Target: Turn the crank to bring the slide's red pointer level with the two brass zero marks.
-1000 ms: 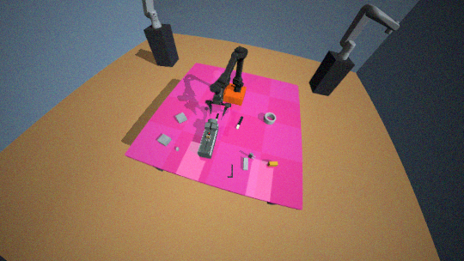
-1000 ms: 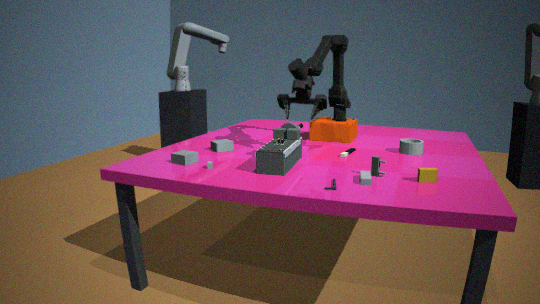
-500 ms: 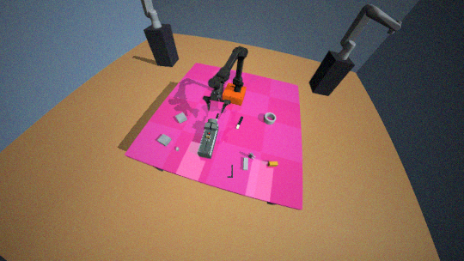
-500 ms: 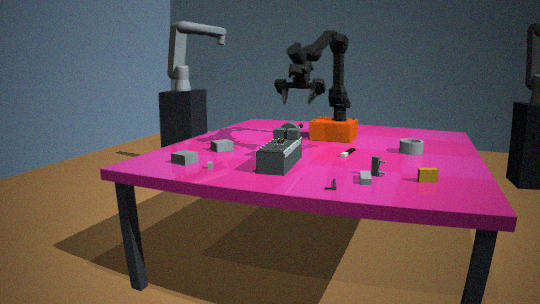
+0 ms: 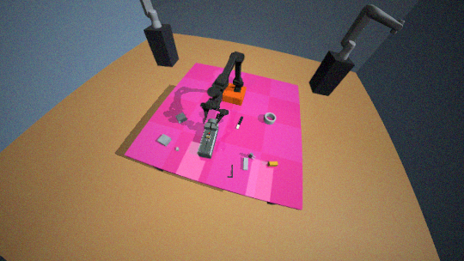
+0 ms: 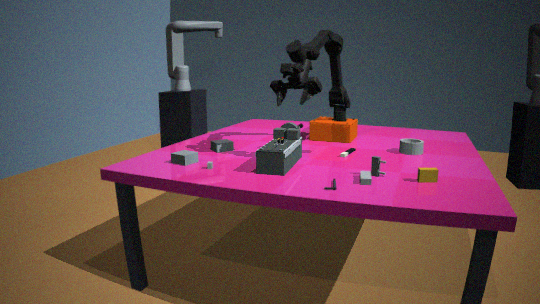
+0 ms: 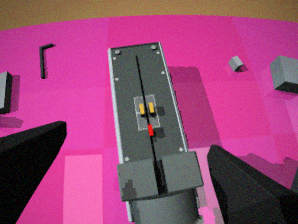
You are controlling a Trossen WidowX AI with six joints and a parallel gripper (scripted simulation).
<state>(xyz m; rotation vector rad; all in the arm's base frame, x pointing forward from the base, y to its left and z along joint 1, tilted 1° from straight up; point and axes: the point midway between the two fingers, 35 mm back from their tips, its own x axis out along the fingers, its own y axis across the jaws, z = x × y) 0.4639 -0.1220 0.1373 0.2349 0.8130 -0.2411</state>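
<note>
The dark crank handle lies 120 mm behind my gripper tip, 90 mm below it and 10 mm to the left of it. Also, from my gripper tip: small cube (230 mm to the right, 190 mm below, 160 mm ahead); then black-and-white stick (190 mm to the left, 190 mm below, 150 mm behind); then red pointer (120 mm below, 30 mm ahead, 20 mm to the right).
</note>
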